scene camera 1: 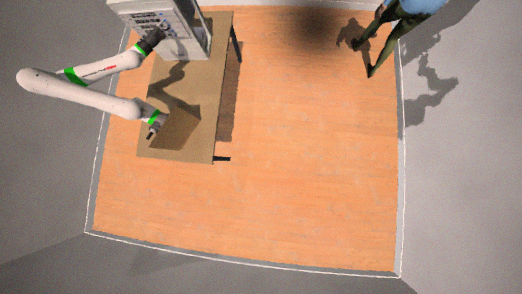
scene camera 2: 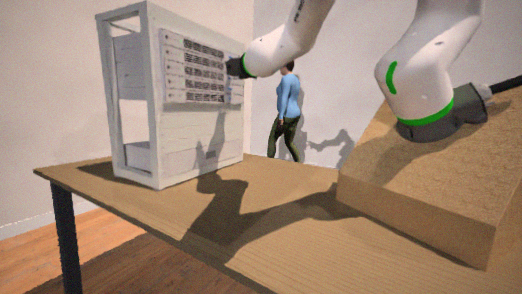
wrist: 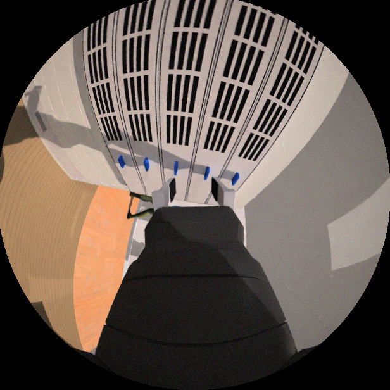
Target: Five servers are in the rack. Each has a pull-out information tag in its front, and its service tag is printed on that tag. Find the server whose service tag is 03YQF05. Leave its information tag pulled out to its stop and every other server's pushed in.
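Pixels of known places: gripper, fingertip midpoint: (scene camera 1: pixel 166 24); arm's base, origin of the base link: (scene camera 1: pixel 164 122) (scene camera 2: pixel 428 121).
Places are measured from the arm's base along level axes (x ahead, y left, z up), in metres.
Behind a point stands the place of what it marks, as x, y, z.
The rack (scene camera 1: pixel 192 48) {0.757, 0.000, -0.113} (scene camera 2: pixel 154 115) {0.724, 0.409, -0.013} holds five stacked servers (scene camera 2: pixel 175 66) {0.710, 0.333, 0.150} (wrist: pixel 185 73) with black grilles. In the wrist view they run up and down, each with a blue tag tab near its lower end: a far-left tab (wrist: pixel 121 161), a second tab (wrist: pixel 146 164), a middle tab (wrist: pixel 176 168), a fourth tab (wrist: pixel 207 173) and a far-right tab (wrist: pixel 235 178). The tabs look alike, none clearly pulled out; no service tag is readable. My gripper (scene camera 2: pixel 228 66) {0.713, 0.036, 0.172} (wrist: pixel 193 184) is open and empty, close before the servers' tab end. Its fingertips appear just below the middle and fourth tabs; exact depth is unclear.
The rack stands on the wooden table (scene camera 1: pixel 205 87) {0.460, -0.120, -0.276} (scene camera 2: pixel 295 250) {0.199, 0.400, -0.276} (wrist: pixel 30 225). The arm's base sits on a slanted wooden block (scene camera 1: pixel 182 125) {0.010, -0.095, -0.091} (scene camera 2: pixel 450 175) {-0.054, 0.129, -0.115} on the same table. A person in blue (scene camera 1: pixel 417 6) (scene camera 2: pixel 289 100) stands on the floor beyond the table.
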